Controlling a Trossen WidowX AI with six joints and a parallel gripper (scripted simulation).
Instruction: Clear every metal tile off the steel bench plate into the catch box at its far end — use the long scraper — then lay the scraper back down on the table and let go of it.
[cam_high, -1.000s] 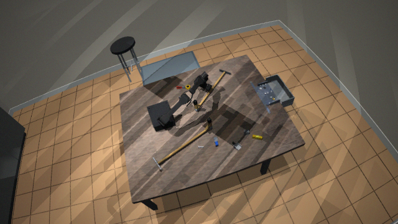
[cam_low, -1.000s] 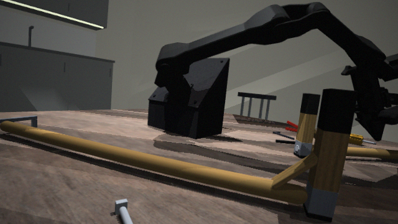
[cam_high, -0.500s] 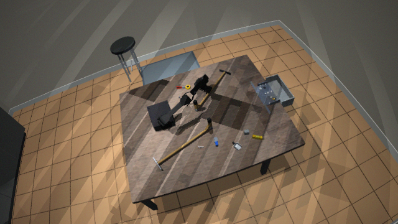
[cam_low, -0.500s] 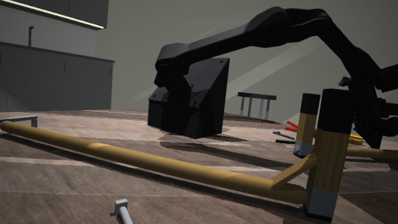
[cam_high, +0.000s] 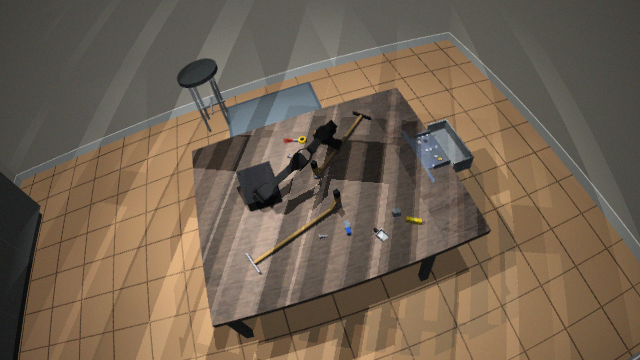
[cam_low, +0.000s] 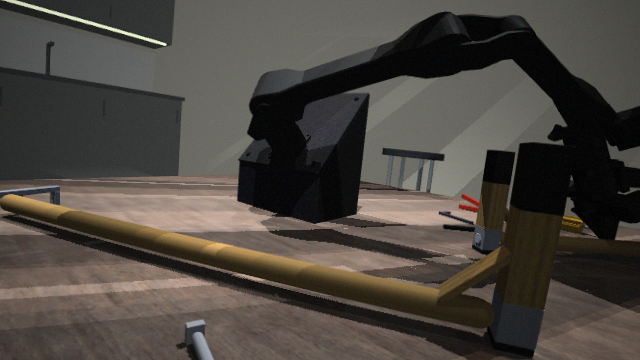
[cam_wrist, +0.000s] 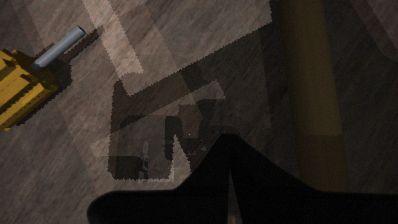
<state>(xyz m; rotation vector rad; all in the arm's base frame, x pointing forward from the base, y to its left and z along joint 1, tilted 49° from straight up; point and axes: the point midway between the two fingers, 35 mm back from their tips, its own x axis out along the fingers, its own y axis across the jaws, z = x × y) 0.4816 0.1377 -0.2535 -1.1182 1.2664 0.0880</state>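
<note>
My gripper tip is 13 cm to the right of the yellow screwdriver, 5 cm past it and 1 cm below it. From my gripper tip the other things lie so: yellow tape ring (17 cm behind, 11 cm to the left); red-handled tool (24 cm behind, 13 cm to the left); blue piece (61 cm to the right, 9 cm behind).
</note>
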